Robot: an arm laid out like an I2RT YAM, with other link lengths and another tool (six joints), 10 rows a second.
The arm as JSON. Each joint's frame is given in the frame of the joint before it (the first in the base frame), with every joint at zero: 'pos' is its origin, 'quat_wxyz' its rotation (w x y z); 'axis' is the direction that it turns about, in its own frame. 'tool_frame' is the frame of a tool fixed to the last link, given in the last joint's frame.
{
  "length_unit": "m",
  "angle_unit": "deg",
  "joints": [
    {
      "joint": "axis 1",
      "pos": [
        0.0,
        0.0,
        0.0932
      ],
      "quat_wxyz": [
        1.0,
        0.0,
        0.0,
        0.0
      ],
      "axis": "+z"
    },
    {
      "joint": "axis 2",
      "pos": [
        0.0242,
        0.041,
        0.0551
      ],
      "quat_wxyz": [
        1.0,
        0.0,
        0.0,
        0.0
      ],
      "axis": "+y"
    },
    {
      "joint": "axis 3",
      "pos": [
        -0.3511,
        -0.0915,
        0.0
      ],
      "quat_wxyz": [
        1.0,
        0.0,
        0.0,
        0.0
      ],
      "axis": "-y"
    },
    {
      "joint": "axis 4",
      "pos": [
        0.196,
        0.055,
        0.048
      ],
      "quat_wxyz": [
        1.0,
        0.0,
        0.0,
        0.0
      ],
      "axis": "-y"
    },
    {
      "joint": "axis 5",
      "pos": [
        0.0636,
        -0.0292,
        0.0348
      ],
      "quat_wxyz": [
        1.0,
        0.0,
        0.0,
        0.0
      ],
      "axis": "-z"
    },
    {
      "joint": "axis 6",
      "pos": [
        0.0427,
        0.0,
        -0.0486
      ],
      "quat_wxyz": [
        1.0,
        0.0,
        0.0,
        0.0
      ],
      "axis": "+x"
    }
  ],
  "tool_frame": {
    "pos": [
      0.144,
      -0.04,
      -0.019
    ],
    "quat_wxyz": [
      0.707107,
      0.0,
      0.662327,
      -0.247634
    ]
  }
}
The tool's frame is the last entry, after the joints.
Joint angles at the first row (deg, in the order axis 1, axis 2, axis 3, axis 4, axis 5, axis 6):
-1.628 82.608 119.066 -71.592 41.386 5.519
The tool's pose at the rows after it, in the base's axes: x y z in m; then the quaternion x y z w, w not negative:
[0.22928, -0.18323, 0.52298, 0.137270, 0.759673, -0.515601, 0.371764]
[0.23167, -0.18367, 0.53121, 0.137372, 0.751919, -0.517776, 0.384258]
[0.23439, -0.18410, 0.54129, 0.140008, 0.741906, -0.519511, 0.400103]
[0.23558, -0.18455, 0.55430, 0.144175, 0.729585, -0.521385, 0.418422]
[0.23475, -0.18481, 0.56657, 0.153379, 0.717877, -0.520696, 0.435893]
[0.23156, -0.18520, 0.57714, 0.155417, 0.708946, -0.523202, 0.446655]
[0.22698, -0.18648, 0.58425, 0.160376, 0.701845, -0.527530, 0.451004]
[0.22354, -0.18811, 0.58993, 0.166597, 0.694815, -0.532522, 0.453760]
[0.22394, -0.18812, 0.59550, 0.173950, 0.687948, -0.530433, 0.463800]
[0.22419, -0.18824, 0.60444, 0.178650, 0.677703, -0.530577, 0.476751]
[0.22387, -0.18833, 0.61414, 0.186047, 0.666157, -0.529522, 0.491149]
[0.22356, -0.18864, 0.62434, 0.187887, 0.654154, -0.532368, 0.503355]
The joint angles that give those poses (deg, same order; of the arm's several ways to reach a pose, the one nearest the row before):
-1.629 82.608 119.655 -70.936 41.386 5.497
-1.629 82.608 120.661 -69.691 41.386 4.229
-1.628 82.608 121.843 -68.075 41.387 2.962
-1.628 82.609 123.700 -66.653 41.408 1.585
-1.630 82.609 125.776 -65.755 41.472 1.015
-1.628 82.587 127.897 -65.758 41.583 -0.054
-1.629 82.542 129.381 -65.996 42.238 -0.558
-1.630 82.543 130.324 -65.801 43.089 -0.930
-1.627 82.544 130.959 -64.776 43.092 -0.950
-1.627 82.543 131.942 -63.311 43.048 -1.803
-1.627 82.543 133.056 -61.758 43.027 -2.437
-1.629 82.543 133.993 -60.007 43.024 -3.902

